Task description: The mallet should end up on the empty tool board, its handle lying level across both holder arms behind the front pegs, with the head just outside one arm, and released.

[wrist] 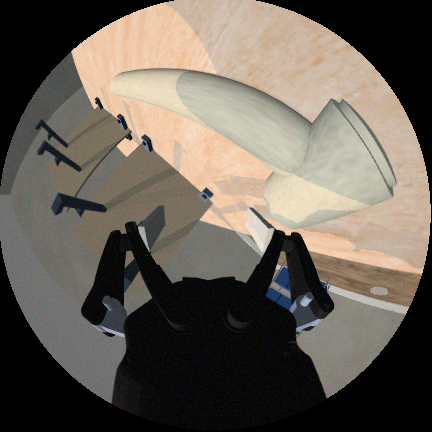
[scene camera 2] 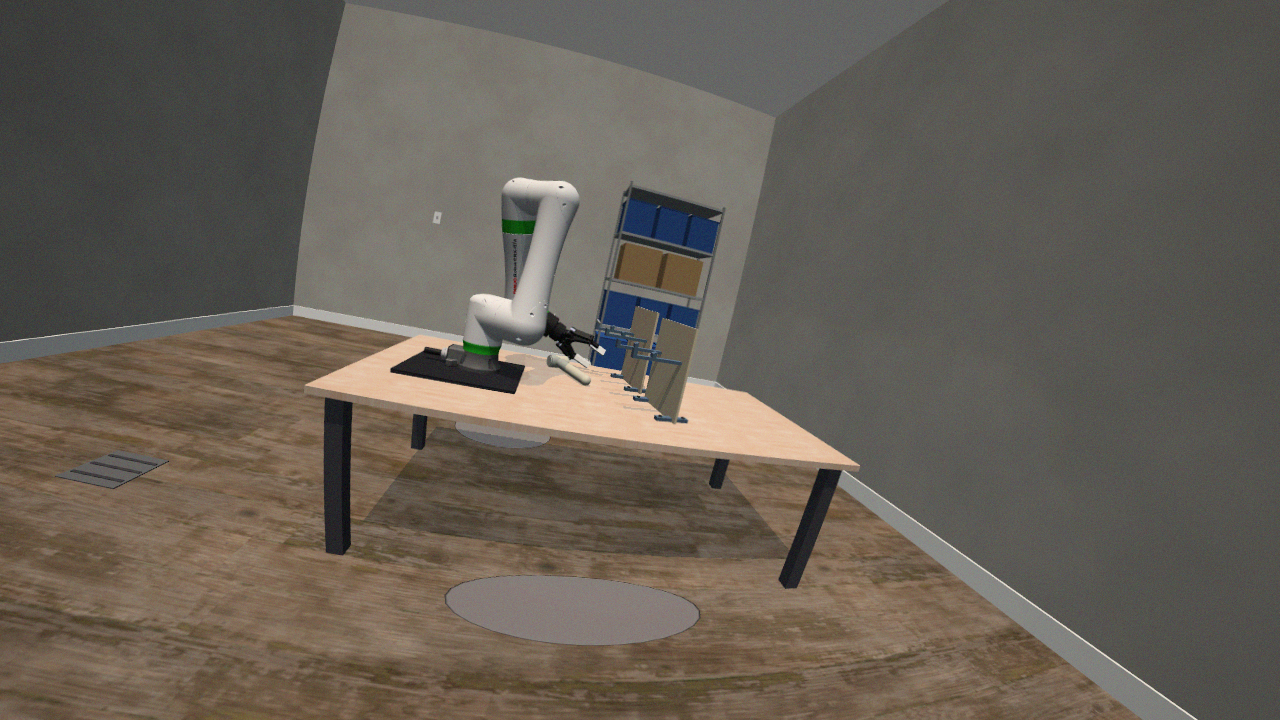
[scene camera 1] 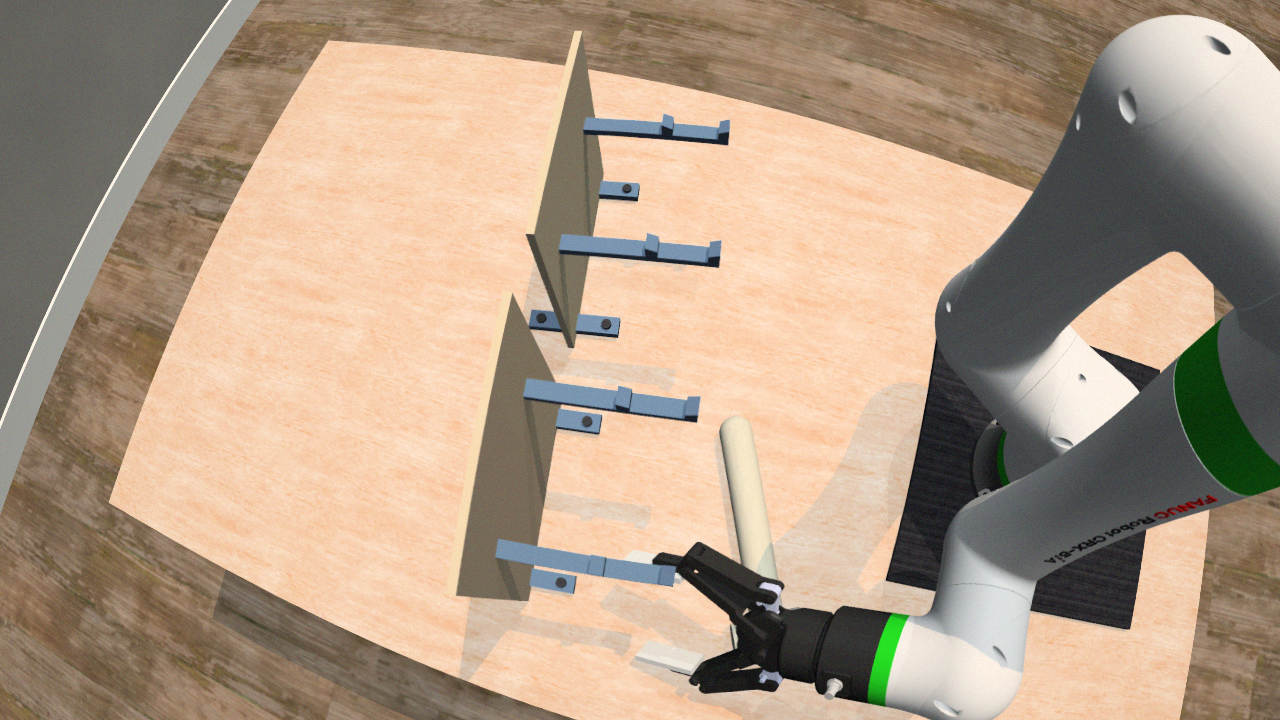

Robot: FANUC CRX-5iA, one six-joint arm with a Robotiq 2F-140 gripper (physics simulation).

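Pixels of known places: gripper, fingertip midpoint: (wrist: 205, 215) (scene camera 2: 596, 359) (scene camera 1: 634, 607); arm's base, origin of the base link: (scene camera 2: 478, 367) (scene camera 1: 1018, 469).
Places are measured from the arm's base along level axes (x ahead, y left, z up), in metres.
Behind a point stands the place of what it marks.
Observation:
The pale mallet lies on the table, its handle (scene camera 1: 745, 492) @[y 0.119, x 0.345, z 0.031 m] (scene camera 2: 572, 370) @[y 0.118, x 0.325, z 0.023 m] (wrist: 240, 115) @[y 0.215, x 0.285, z 0.031 m] stretching away from my gripper (scene camera 1: 657, 610) @[y 0.278, x 0.422, z 0.050 m] (scene camera 2: 591, 355) @[y 0.278, x 0.422, z 0.050 m] (wrist: 205, 215) @[y 0.278, x 0.422, z 0.050 m]. Its head (wrist: 330, 170) is beside the right finger in the wrist view and mostly hidden behind the gripper in scene camera 1. The gripper is open and empty, pointing toward the board side, above table level. Two upright tool boards (scene camera 1: 505, 483) @[y 0.203, x 0.560, z 0.196 m] (scene camera 1: 568, 170) @[y -0.115, x 0.610, z 0.206 m] show no tool; each has two blue holder arms. The nearer board's arms (scene camera 1: 572, 394) @[y 0.104, x 0.529, z 0.189 m] (scene camera 1: 550, 555) @[y 0.253, x 0.502, z 0.189 m] have middle and front pegs. One fingertip appears close to the lower arm's front end.
The robot's base stands on a black mat (scene camera 1: 917, 546) @[y 0.125, x 0.119, z -0.002 m] (scene camera 2: 420, 371) @[y -0.180, x -0.140, z 0.003 m] on the wooden table (scene camera 1: 295, 295) @[y 0.041, x 1.008, z -0.010 m] (scene camera 2: 760, 429) @[y -0.167, x 0.979, z -0.009 m]. Blue feet (scene camera 1: 553, 582) @[y 0.279, x 0.521, z 0.003 m] (scene camera 1: 579, 420) @[y 0.088, x 0.551, z 0.003 m] hold the boards. The table edge runs below the gripper in scene camera 1. A shelf unit stands behind the table in scene camera 2.

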